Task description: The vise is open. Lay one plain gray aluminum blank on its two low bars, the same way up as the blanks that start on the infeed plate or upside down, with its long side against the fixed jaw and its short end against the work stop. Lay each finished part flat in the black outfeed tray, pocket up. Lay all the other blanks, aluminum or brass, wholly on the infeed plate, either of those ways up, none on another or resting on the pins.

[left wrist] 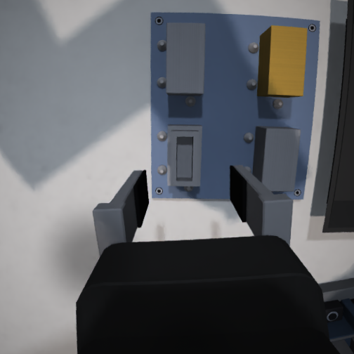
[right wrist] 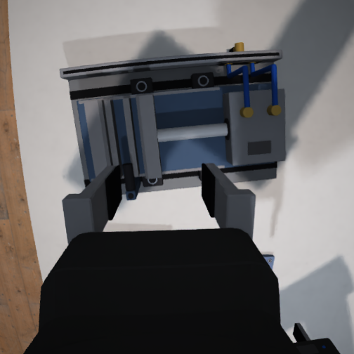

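In the left wrist view the blue infeed plate [left wrist: 227, 150] bears a plain gray blank [left wrist: 185, 57] at upper left, a brass blank [left wrist: 287, 61] at upper right, a second gray blank [left wrist: 281, 159] at lower right, and a gray part with a rectangular pocket [left wrist: 184, 156], pocket up, at lower left. My left gripper [left wrist: 188, 184] is open and empty, near the plate's bottom edge in the view. In the right wrist view the vise is open, with no blank on its low bars [right wrist: 111, 137] [right wrist: 131, 136] beside the fixed jaw [right wrist: 93, 140]. My right gripper [right wrist: 161, 180] is open and empty, by the vise's near side.
The black outfeed tray [left wrist: 342, 217] shows in part at the left wrist view's right edge. A vise corner [left wrist: 342, 327] shows below it. Pins stand beside the blanks. In the right wrist view, the moving jaw [right wrist: 149, 135], rod [right wrist: 192, 132] and blue hoses [right wrist: 246, 90] show.
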